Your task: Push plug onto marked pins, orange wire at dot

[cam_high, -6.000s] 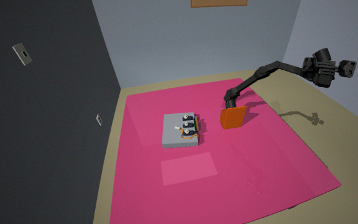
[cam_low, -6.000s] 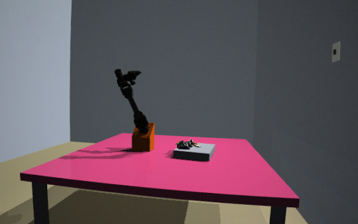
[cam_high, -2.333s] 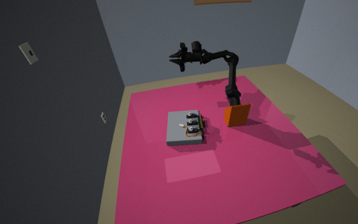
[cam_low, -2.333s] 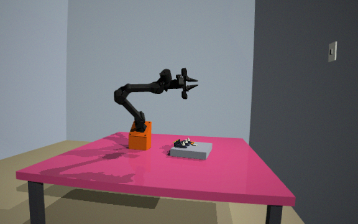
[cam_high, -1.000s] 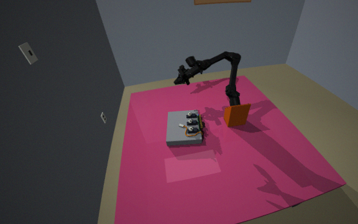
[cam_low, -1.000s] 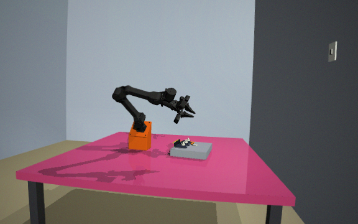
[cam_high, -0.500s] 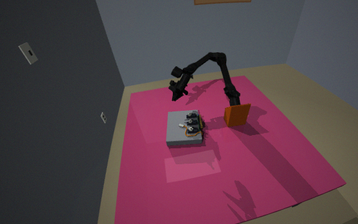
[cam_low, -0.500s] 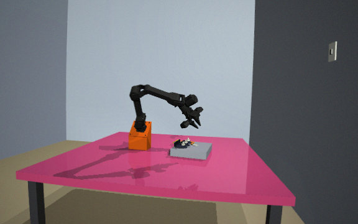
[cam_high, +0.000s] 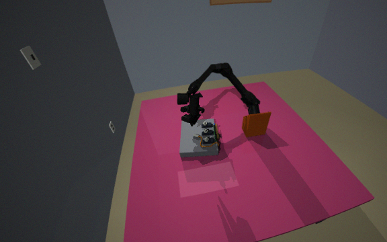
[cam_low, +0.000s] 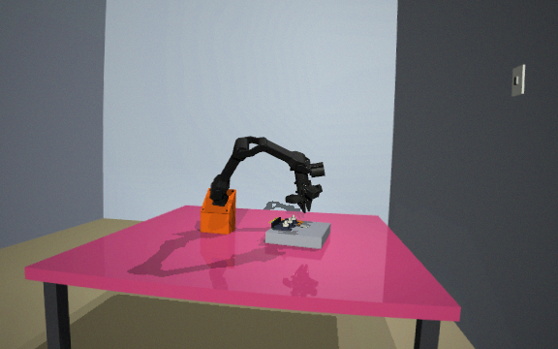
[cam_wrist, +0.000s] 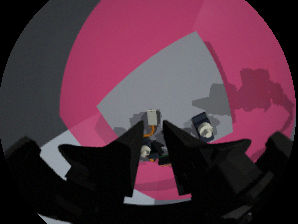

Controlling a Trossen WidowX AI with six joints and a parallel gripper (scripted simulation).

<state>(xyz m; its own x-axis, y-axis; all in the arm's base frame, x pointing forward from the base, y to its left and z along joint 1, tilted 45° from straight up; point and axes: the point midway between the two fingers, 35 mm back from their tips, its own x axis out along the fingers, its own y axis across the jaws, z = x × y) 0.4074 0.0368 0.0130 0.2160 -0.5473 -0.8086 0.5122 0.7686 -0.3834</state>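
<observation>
Right now my gripper tip is 10 mm short of the grey printed holder, 10 mm to the right of it and 100 mm above it. From my gripper tip the other things lie so: blue band: 150 mm behind, 50 mm to the right, 50 mm below.
</observation>
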